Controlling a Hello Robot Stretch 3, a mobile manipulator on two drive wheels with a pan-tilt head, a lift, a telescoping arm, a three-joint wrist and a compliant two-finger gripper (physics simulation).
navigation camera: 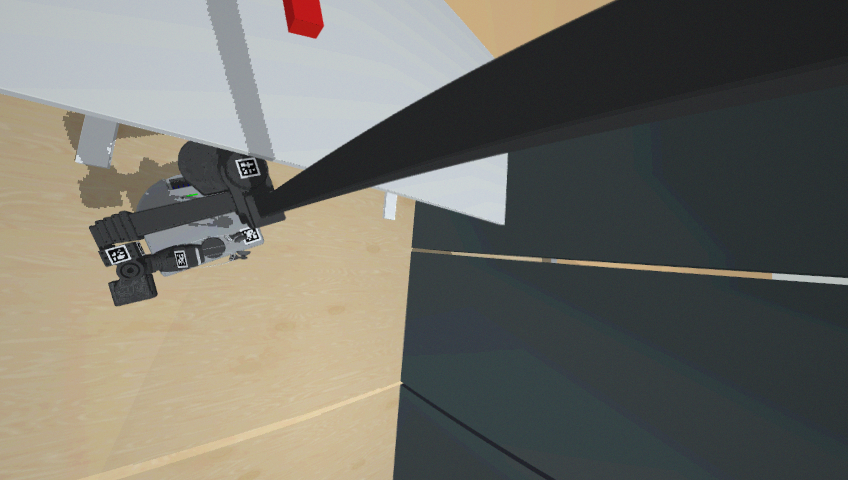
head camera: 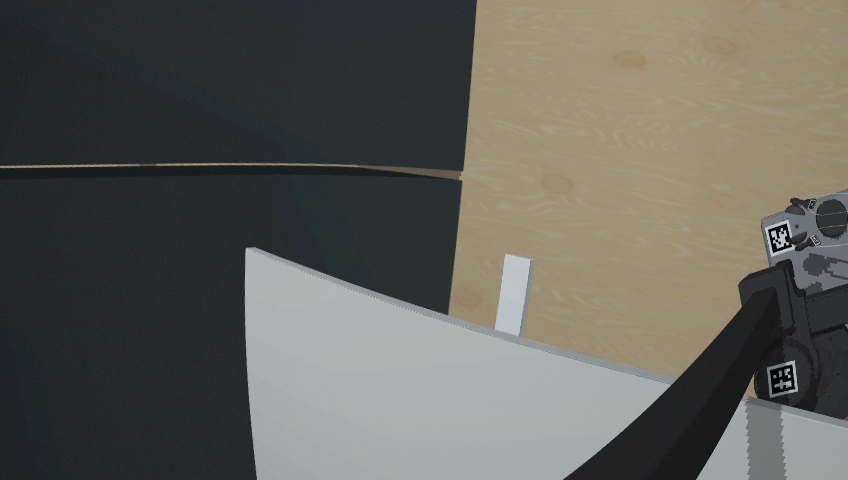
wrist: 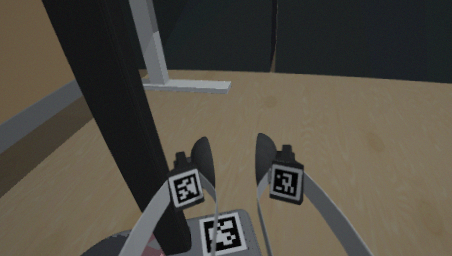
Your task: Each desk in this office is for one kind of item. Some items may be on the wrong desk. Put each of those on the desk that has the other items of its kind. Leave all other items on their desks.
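Places are measured from the robot's base along level axes (x back, y up, z left), in metres.
Pixels of known places: gripper, fingertip midpoint: (navigation camera: 248, 244) (head camera: 787, 225) (wrist: 233, 153); robot's base at its link origin: (navigation camera: 213, 245) (head camera: 829, 219).
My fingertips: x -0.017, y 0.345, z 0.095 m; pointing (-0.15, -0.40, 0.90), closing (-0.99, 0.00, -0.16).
Note:
Ahead of a thing's pixels: the offset from my fingertips to its top centre. "spot": to the spot under its first point. Level surfaces: height alone.
A white desk @(dy +0.375 m) (head camera: 380, 380) (navigation camera: 148, 71) shows at the bottom of the head camera view and at the top of the navigation camera view. A red block @(spot: dz +0.178, dx +0.430, dy +0.420 m) (navigation camera: 304, 19) is on it, cut off by the top edge of the navigation camera view. My gripper (wrist: 233, 153) is open, with nothing between its fingertips, and hangs over the wooden floor beside my base. In the navigation camera view the wrist is folded at the left, next to the desk's front edge; the fingers are hard to make out there. Other items and desks named by the task do not show.
Tall dark panels (head camera: 226, 89) (navigation camera: 535, 356) (wrist: 360, 40) stand beyond the desk's end, with narrow gaps between them. A white desk foot @(spot: dz +0.823, dx -0.044, dy -0.321 m) (head camera: 514, 294) (navigation camera: 389, 206) (wrist: 200, 87) sticks out over the wooden floor @(dy -0.346 m) (head camera: 654, 148) (navigation camera: 267, 368) (wrist: 340, 130). My black mast (head camera: 672, 428) (navigation camera: 476, 107) (wrist: 110, 105) crosses the views.

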